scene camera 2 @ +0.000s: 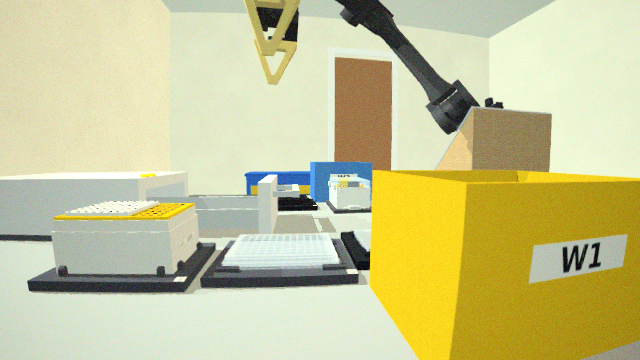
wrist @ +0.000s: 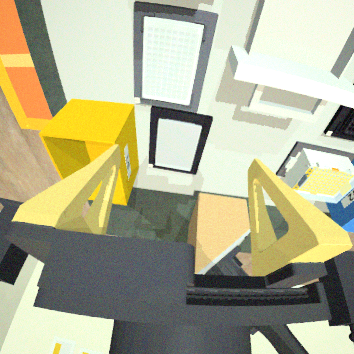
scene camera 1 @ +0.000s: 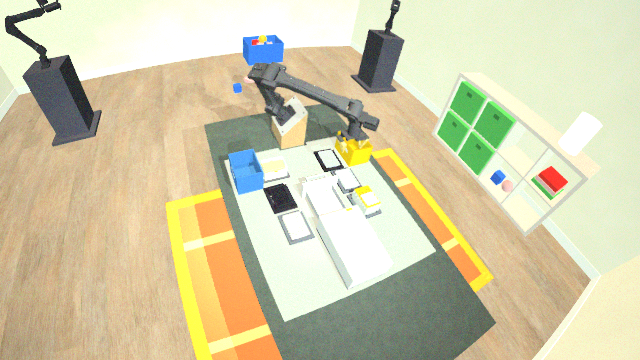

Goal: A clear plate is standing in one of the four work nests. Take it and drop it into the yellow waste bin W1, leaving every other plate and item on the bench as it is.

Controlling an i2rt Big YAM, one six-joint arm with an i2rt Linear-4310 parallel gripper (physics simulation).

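Where they show: gripper, fingertip midpoint: [scene camera 2: 270,71] [wrist: 186,156] [scene camera 1: 350,149]; arm's base, origin of the base link: [scene camera 2: 484,150] [wrist: 219,261] [scene camera 1: 286,116].
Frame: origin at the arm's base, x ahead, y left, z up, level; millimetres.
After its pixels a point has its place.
Observation:
A clear plate with a grid of wells [scene camera 1: 347,179] @[x 457, y 188, z -132 mm] [scene camera 2: 281,250] @[x 448, y 214, z -128 mm] [wrist: 172,62] @[x 450, y 186, z -138 mm] sits flat in a dark grey nest, between the yellow-and-white tip box [scene camera 1: 367,198] @[x 640, y 187, z -77 mm] [scene camera 2: 120,245] @[x 614, y 242, z -110 mm] and a black nest that holds a smooth pale plate [scene camera 1: 329,159] @[x 287, y 163, z -134 mm] [wrist: 178,145] @[x 284, y 159, z -134 mm]. The yellow bin W1 [scene camera 1: 356,155] @[x 356, y 288, z -73 mm] [scene camera 2: 415,240] @[x 356, y 346, z -76 mm] [wrist: 90,120] @[x 356, y 317, z -82 mm] stands beside the black nest; its floor is mostly hidden. My gripper [scene camera 1: 353,140] @[x 463, y 148, z 95 mm] [scene camera 2: 272,67] @[x 463, y 148, z 95 mm] [wrist: 186,156] @[x 463, y 148, z 95 mm] is open and empty, high above the bench. In the wrist view its fingertips lie either side of the black nest, one overlapping the bin.
A white instrument [scene camera 1: 352,245] @[x 852, y -24, z -51 mm] has an open drawer with an upright front [scene camera 2: 267,202] @[x 472, y 100, z -91 mm] [wrist: 295,77] @[x 484, y 25, z -60 mm] beside the nests. A blue bin [scene camera 1: 248,175] @[x 361, y -320, z -34 mm] [wrist: 345,212] @[x 231, y -248, z -56 mm], a black rack [scene camera 1: 281,197] @[x 462, y -186, z -131 mm] [wrist: 345,122] @[x 406, y -148, z -134 mm] and a yellow-topped box [scene camera 1: 275,169] @[x 320, y -169, z -80 mm] [wrist: 325,180] @[x 302, y -148, z -76 mm] stand across the bench. The wooden arm base [scene camera 2: 510,140] @[x 14, y 86, z 17 mm] [wrist: 220,220] @[x 103, y 23, z -73 mm] is behind.

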